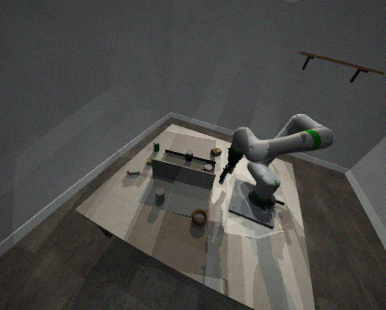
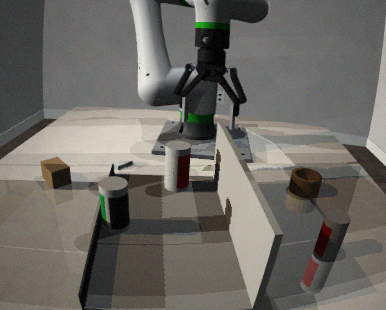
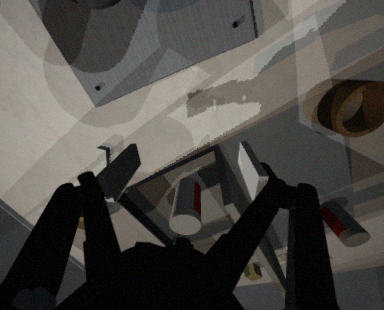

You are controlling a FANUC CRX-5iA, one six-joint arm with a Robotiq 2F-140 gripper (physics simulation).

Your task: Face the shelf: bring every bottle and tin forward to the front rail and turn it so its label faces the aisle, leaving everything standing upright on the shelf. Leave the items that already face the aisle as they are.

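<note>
The shelf has a dark front rail and a pale back panel. A white bottle with a red label stands upright at the robot's end, between rail and panel; its red label faces towards the panel side. A black tin with a green strip and grey lid stands upright against the rail, green towards the rail. My gripper is open and empty, above the table near the shelf's robot end. Its fingers stand apart from the bottle.
Behind the panel stand a grey bottle with a red label and a wooden ring. A wooden block lies outside the rail. A green can stands past the shelf's far end.
</note>
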